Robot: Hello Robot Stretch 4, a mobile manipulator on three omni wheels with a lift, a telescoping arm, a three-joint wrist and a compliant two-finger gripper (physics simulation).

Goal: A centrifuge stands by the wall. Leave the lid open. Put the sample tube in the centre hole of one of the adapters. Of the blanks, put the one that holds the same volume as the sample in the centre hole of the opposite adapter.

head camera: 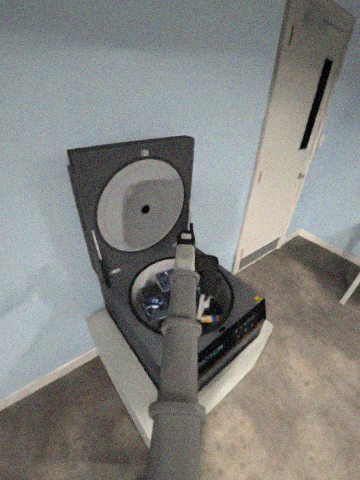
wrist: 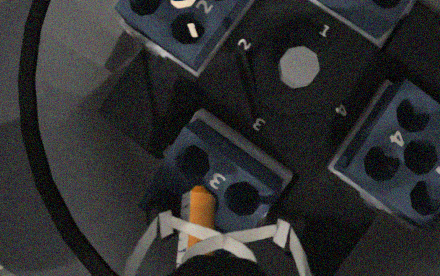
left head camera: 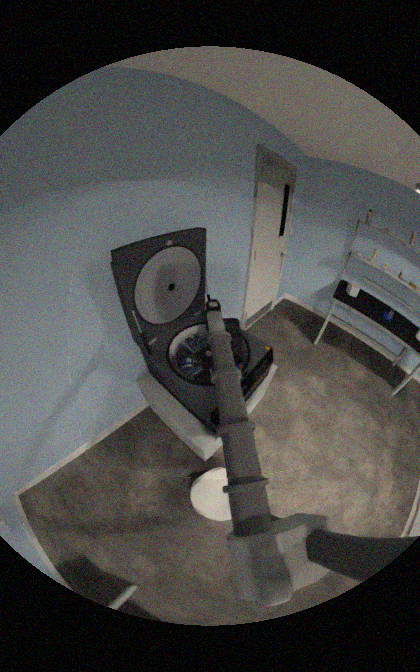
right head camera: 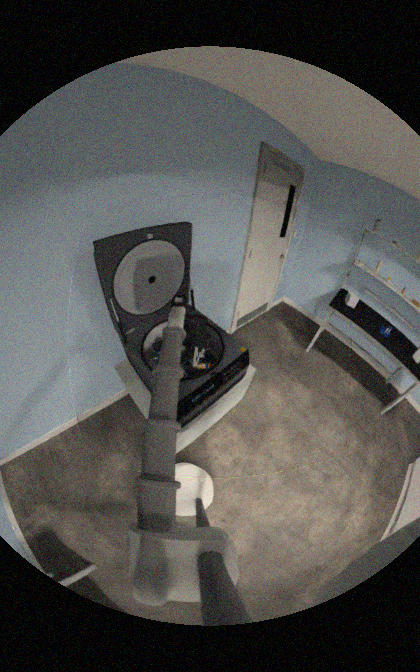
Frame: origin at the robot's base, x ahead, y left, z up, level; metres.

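Seen in the pictures: gripper, fingertip midpoint: (head camera: 201,319) (wrist: 226,213).
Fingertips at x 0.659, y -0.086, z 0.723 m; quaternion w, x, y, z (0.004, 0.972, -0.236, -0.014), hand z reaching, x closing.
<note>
Pixels of each thing's middle, then the offset from my fingertips to it. "*": a spot on its surface instead.
- adapter 3 at the middle of its body: (wrist: 217,181) (head camera: 194,322) dz -0.024, dx +0.001, dy +0.029 m
- orange-filled tube at the middle of its body: (wrist: 197,249) (head camera: 205,319) dz +0.044, dx -0.026, dy -0.009 m
- tube with a blue cap, body centre: (wrist: 188,8) (head camera: 155,309) dz -0.007, dx +0.045, dy +0.205 m
- adapter 2 at the middle of its body: (wrist: 190,15) (head camera: 155,311) dz -0.024, dx +0.045, dy +0.206 m
- Adapter 4 at the middle of its body: (wrist: 391,154) dz -0.024, dx +0.175, dy -0.017 m
- Adapter 1 at a spot on its surface: (wrist: 370,20) * dz +0.009, dx +0.197, dy +0.111 m
The centrifuge (head camera: 135,345) stands by the wall with its lid (head camera: 112,215) (left head camera: 152,275) (right head camera: 132,277) open. My gripper (wrist: 226,213) (head camera: 203,307) is down at the bowl, near adapter 3 (wrist: 225,151), and is shut on an orange-filled tube (wrist: 202,215) (head camera: 209,318) (right head camera: 202,366). The tube is tilted nearly flat, its rounded end over adapter 3; its cap is blue and the gripper hides it in the wrist view. A tube with a blue cap (head camera: 155,302) (left head camera: 188,361) stands in adapter 2 (wrist: 215,30). Adapter 4 (wrist: 377,132) shows open holes. Adapter 1 (wrist: 370,20) is partly cut off.
My arm (head camera: 180,360) reaches over the centrifuge's front. The raised lid is close behind the wrist. A round white object (left head camera: 210,495) (right head camera: 192,485) is on the floor. A black-topped bench (left head camera: 367,305) with shelves and a blue item (right head camera: 385,331) is at the right. A door (head camera: 272,170) is behind.
</note>
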